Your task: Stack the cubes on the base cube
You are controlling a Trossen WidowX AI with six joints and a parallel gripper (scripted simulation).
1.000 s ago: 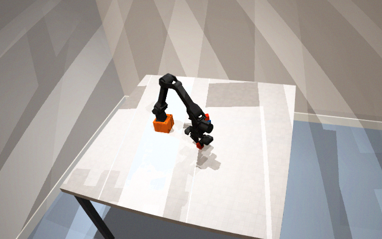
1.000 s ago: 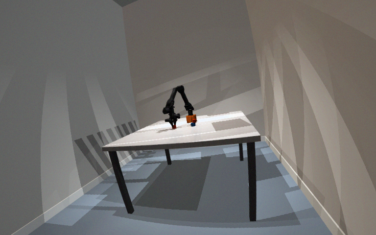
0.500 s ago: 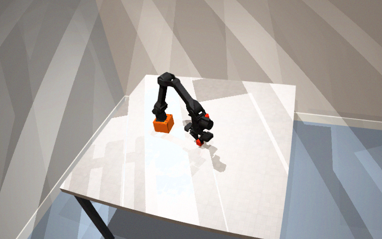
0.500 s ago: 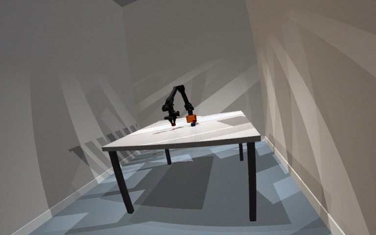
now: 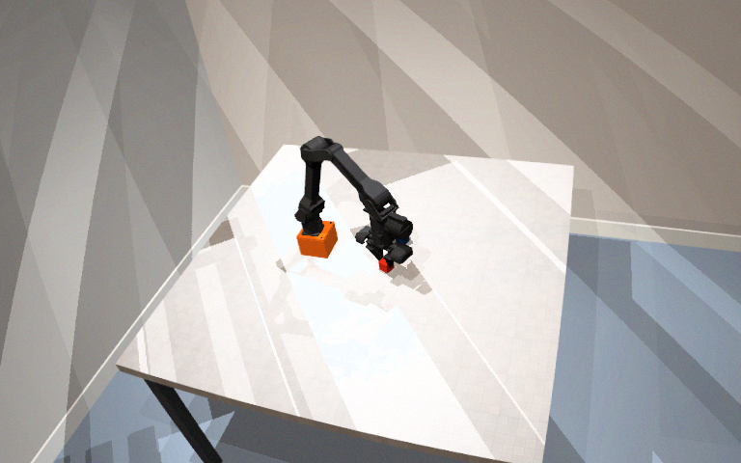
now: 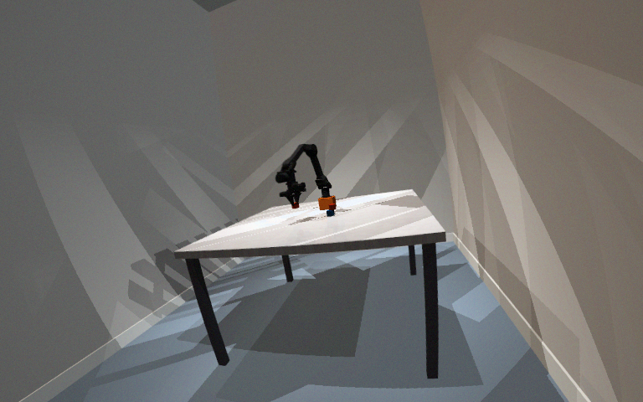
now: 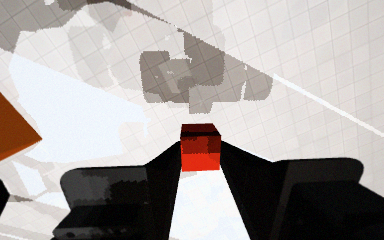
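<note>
Right now my gripper tip is 21 cm to the right of the blue cube, 7 cm above it and 2 cm past it. From my gripper tip the other things lie so: red cube: right at my gripper tip.
</note>
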